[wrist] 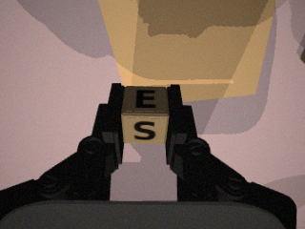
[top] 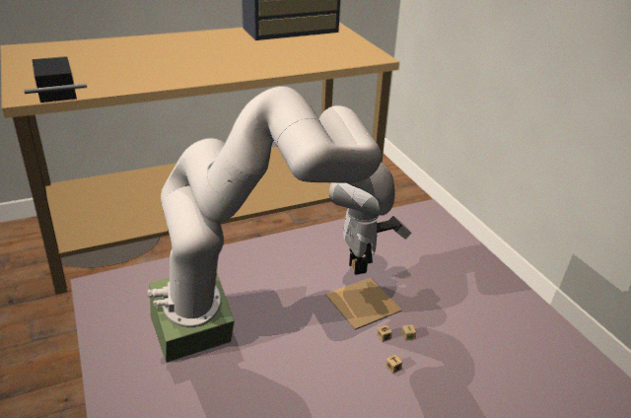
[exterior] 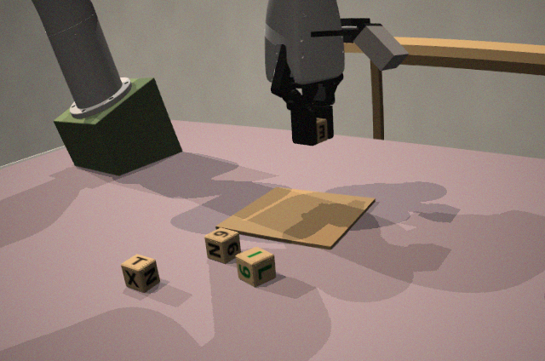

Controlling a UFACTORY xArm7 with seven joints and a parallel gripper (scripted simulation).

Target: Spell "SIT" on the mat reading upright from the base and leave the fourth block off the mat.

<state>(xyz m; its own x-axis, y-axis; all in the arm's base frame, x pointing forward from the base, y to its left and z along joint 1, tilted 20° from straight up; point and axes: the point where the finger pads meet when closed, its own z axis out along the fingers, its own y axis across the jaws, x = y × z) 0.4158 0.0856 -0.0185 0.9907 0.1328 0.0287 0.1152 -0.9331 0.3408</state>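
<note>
My hand is 10 mm short of the tan mat, 40 mm to the left of it and 100 mm above it. The rest, counted from my hand: wooden block: 10 mm ahead, 250 mm to the right, 90 mm below.
</note>
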